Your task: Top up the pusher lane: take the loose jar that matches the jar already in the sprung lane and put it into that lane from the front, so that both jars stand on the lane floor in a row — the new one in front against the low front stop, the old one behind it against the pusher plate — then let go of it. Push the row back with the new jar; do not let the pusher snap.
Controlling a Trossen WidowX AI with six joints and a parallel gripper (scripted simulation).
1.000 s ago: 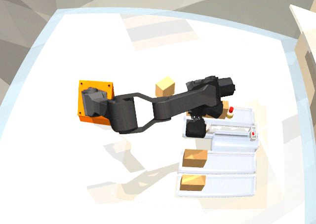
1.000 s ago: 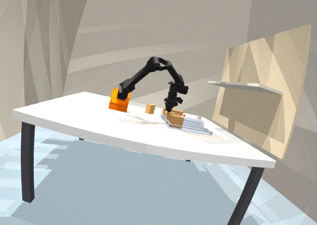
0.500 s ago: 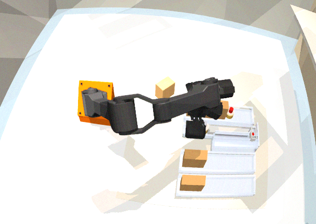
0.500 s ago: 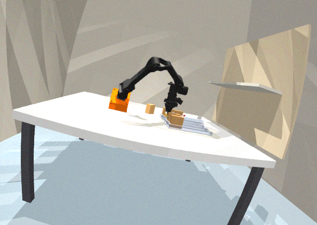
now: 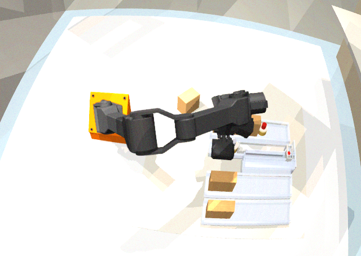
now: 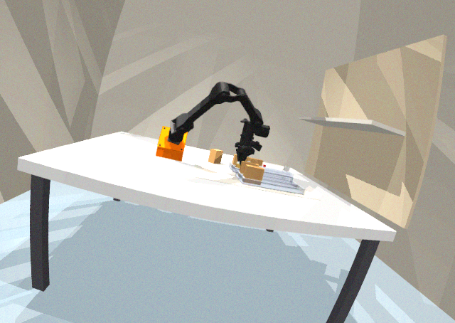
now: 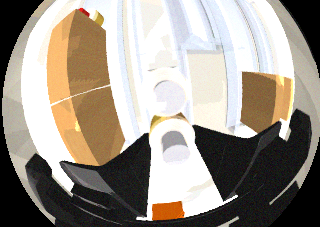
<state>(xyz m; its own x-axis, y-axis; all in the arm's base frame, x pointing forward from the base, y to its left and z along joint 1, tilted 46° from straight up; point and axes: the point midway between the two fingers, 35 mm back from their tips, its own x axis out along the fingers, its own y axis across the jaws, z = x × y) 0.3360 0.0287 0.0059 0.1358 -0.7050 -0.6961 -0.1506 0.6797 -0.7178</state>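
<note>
Now: gripper tip 140 mm short of the sprung lane and 20 mm above it. Also, from my gripper tip: red mark: 230 mm ahead, 30 mm above; then wall shelf: 500 mm ahead, 70 mm to the left, 330 mm above.
</note>
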